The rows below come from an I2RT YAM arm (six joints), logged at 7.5 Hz.
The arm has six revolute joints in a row. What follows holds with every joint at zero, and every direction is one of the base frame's. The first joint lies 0.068 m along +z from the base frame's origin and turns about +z. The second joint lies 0.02 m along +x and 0.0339 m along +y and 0.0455 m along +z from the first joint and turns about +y. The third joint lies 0.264 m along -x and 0.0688 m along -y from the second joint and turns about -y. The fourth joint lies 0.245 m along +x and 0.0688 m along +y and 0.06 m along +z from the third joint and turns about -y. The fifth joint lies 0.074 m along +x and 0.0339 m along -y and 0.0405 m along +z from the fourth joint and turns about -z. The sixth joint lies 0.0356 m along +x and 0.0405 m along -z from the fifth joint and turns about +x. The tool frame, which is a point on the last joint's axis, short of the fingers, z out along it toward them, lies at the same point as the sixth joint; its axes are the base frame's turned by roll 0, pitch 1.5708 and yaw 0 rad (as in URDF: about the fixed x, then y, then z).
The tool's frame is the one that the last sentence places.
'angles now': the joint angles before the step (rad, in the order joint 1, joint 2, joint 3, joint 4, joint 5, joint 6). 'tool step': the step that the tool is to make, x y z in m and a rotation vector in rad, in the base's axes. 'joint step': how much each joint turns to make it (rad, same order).
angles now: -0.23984 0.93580 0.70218 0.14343 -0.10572 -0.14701
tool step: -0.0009 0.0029 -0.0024 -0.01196 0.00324 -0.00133
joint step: 0.01432 -0.00728 -0.01160 0.00286 0.01671 -0.01096
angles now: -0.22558 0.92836 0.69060 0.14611 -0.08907 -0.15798
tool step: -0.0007 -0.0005 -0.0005 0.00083 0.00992 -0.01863
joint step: 0.00010 -0.00244 0.00137 -0.01364 0.01878 0.00040
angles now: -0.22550 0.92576 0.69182 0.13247 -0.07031 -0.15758
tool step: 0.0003 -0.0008 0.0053 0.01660 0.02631 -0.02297
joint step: 0.00030 0.00451 0.03505 -0.05913 0.02192 0.01294
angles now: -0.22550 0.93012 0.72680 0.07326 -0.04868 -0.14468
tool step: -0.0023 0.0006 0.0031 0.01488 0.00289 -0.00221
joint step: 0.00045 -0.00972 0.01107 -0.02625 0.00080 0.01410
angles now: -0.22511 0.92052 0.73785 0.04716 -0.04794 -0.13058
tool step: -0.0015 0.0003 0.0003 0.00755 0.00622 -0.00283
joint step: 0.00015 -0.00615 0.00217 -0.01578 0.00212 0.00633
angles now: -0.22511 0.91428 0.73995 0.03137 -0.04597 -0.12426
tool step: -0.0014 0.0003 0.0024 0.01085 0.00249 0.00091
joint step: -0.00057 -0.00520 0.00957 -0.01916 -0.00291 0.00971
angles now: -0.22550 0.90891 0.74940 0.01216 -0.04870 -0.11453
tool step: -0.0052 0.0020 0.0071 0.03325 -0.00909 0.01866
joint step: -0.00027 -0.02166 0.01937 -0.03771 -0.02373 0.03139
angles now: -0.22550 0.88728 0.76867 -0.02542 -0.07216 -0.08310
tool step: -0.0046 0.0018 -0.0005 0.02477 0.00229 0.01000
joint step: 0.00146 -0.02105 -0.00625 -0.02082 -0.01191 0.02220
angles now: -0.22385 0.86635 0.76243 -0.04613 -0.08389 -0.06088
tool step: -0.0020 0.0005 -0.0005 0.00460 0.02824 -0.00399
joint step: 0.00114 -0.00526 0.00875 -0.04264 0.00535 -0.00091
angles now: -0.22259 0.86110 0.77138 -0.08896 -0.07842 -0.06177
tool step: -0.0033 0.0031 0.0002 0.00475 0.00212 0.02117
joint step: 0.00920 -0.01630 -0.00290 -0.01633 -0.01253 0.00197
